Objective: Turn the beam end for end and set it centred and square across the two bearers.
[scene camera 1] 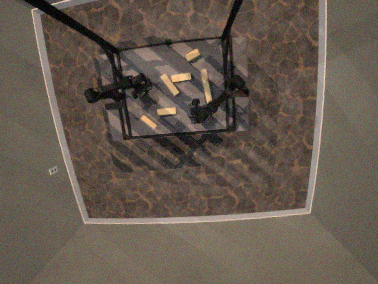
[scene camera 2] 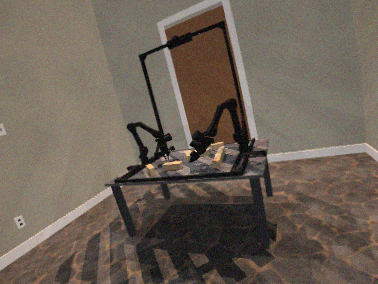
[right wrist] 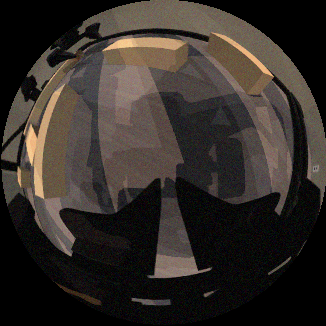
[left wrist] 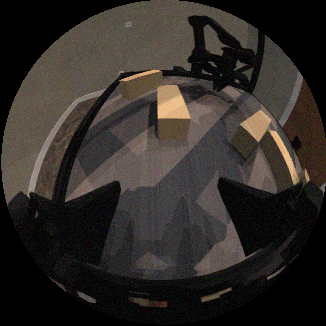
My left gripper is open, holding nothing. Also in view: a pale beam. Further things: my right gripper.
My right gripper shows as well in the left wrist view.
